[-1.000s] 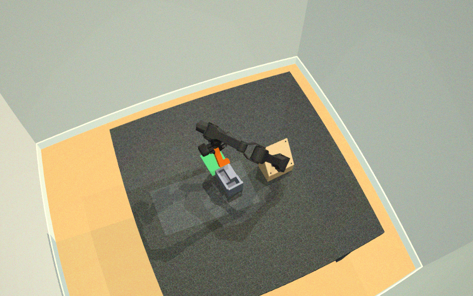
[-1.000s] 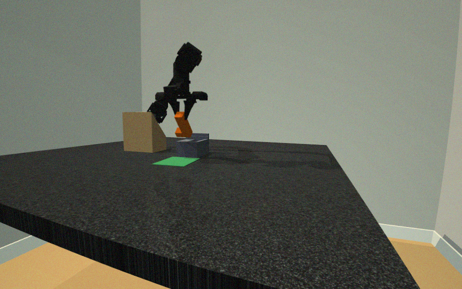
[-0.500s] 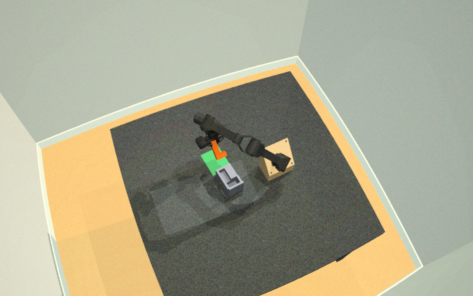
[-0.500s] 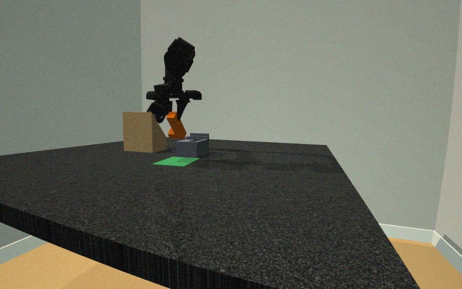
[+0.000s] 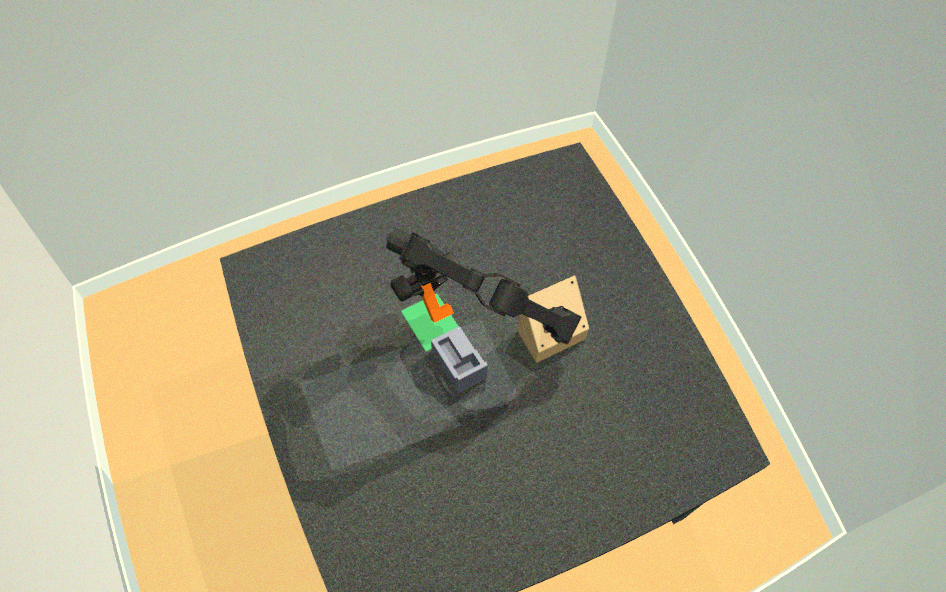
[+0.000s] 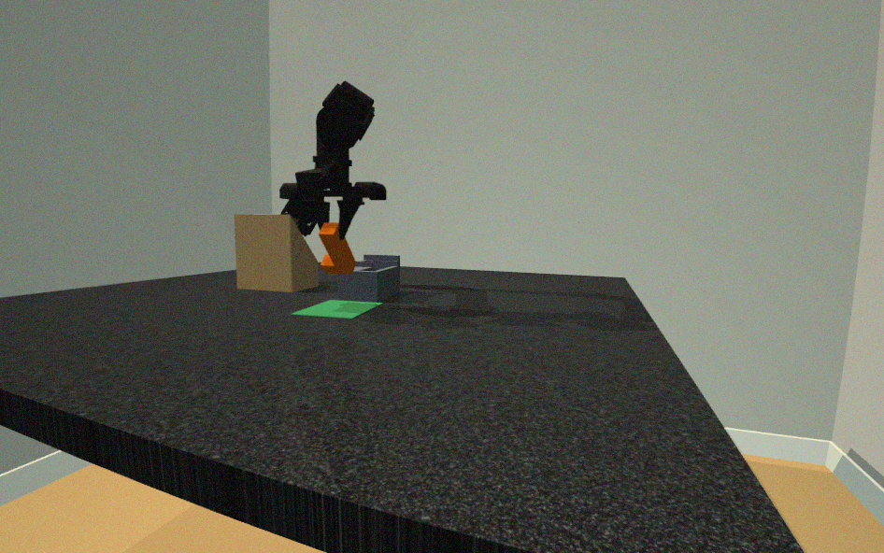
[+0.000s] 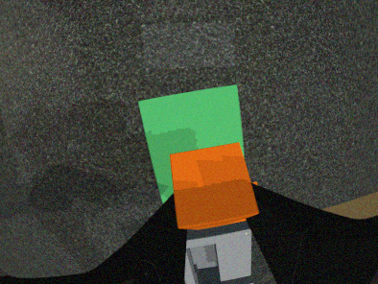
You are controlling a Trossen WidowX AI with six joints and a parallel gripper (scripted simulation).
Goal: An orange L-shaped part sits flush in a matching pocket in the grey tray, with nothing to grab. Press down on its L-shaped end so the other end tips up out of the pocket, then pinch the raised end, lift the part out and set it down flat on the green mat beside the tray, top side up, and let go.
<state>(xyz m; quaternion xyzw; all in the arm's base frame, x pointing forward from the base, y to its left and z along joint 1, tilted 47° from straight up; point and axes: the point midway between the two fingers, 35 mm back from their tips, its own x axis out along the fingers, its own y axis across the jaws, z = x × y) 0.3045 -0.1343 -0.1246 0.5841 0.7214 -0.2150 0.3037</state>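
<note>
The green mat is 150 mm below my gripper tip and 20 mm to the left of it. Round my gripper tip: orange L-shaped part (30 mm to the left, 30 mm below, 20 mm behind).
</note>
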